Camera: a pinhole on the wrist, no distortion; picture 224 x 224 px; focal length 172.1 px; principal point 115.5 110.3 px. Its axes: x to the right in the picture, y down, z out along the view. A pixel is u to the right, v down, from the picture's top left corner.
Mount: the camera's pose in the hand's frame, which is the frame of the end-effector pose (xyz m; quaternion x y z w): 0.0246 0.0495 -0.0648 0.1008 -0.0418 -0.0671 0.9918
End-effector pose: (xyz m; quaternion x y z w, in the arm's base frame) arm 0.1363 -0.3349 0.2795 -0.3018 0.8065 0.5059 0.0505
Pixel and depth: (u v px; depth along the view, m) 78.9 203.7 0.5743
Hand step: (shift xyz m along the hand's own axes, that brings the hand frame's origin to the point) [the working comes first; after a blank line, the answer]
In the camera's frame: -0.1221 0.3117 0.5743

-0.1125 0.2577 0.5514
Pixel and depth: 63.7 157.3 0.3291
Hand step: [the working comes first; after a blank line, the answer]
In the camera's frame: -0.0991 0.0899 0.3291

-0.0937 0.0868 0.2681
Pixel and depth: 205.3 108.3 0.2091
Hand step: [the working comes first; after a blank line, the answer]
In the camera's frame: 0.1091 -0.0024 0.2091

0.1119 -0.0089 0.1464
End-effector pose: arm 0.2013 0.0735 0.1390 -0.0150 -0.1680 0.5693 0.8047
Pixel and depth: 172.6 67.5 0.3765
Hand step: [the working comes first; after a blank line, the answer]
In the camera's frame: 0.1249 -0.0936 0.3765

0.1000 -0.1322 0.2922
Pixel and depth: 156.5 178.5 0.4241
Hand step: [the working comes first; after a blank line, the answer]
In the camera's frame: 0.1010 0.1681 0.4241

0.1044 0.1159 0.3908
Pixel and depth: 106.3 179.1 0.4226
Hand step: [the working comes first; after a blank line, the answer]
In the camera's frame: -0.0226 0.1689 0.4226

-0.0174 0.1346 0.3809
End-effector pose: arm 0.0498 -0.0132 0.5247 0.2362 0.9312 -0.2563 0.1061
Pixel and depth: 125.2 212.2 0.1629
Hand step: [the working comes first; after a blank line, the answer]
In the camera's frame: 0.0092 0.0965 0.1629

0.0300 0.1102 0.1147
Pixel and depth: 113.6 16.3 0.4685
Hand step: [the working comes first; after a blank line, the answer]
In the camera's frame: -0.0052 -0.2559 0.4685

-0.0576 -0.2892 0.3396
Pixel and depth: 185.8 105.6 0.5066
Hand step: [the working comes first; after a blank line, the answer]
In the camera's frame: 0.2069 -0.0138 0.5066

0.1784 -0.0917 0.4412
